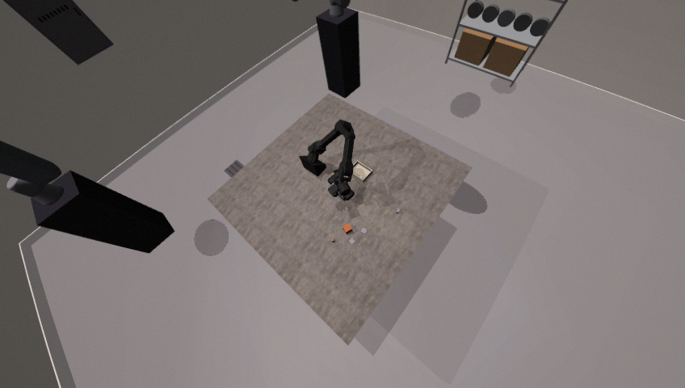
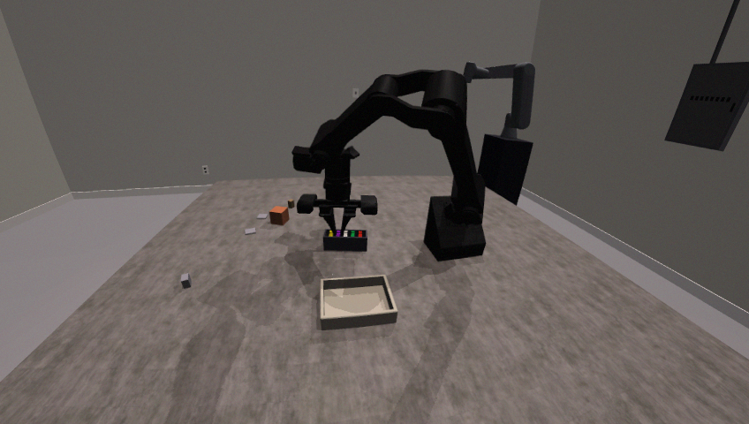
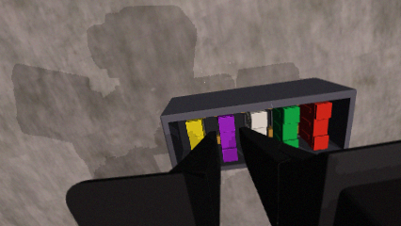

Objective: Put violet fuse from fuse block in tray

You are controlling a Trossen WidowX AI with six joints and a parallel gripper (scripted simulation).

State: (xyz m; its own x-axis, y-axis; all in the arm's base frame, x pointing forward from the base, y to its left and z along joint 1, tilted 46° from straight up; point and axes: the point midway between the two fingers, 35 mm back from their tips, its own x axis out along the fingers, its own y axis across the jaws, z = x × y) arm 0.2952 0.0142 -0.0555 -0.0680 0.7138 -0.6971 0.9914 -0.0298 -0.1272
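My gripper tip is now 10 mm above the violet fuse. The rest, counted from my gripper tip: white fuse: 20 mm behind, 10 mm below; green fuse: 40 mm behind, 10 mm below; yellow fuse: 20 mm ahead, 10 mm below.
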